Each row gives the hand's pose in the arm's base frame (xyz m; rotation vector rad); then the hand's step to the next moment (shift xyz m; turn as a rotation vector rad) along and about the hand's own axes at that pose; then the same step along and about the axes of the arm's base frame.
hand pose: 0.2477 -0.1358 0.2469 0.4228 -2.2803 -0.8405
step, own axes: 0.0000 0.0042 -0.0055 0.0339 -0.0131 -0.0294
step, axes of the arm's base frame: 0.0035 0.0006 0.0060 -0.0038 -0.0398 0.0242
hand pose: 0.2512 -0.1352 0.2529 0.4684 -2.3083 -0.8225
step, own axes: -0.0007 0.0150 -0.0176 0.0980 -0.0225 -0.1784
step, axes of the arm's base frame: 0.0106 0.0038 0.0202 0.0499 -0.1444 0.1364
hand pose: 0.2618 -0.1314 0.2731 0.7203 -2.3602 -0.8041
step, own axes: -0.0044 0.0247 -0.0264 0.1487 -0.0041 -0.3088
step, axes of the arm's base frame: 0.0122 0.0096 0.0329 0.0906 -0.2131 0.2527
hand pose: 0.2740 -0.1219 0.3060 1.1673 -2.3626 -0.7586
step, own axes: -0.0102 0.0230 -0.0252 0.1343 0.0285 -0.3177
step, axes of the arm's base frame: 0.0063 0.0125 0.0327 0.0843 -0.1876 0.2784
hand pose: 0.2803 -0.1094 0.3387 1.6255 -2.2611 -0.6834
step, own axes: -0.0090 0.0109 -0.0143 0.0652 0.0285 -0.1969
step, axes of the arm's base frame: 0.0010 0.0082 0.0183 0.0495 -0.0965 0.1791
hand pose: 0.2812 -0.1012 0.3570 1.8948 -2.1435 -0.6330
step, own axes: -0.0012 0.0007 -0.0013 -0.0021 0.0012 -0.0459
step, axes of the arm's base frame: 0.0001 0.0010 0.0016 0.0190 -0.0060 0.0414
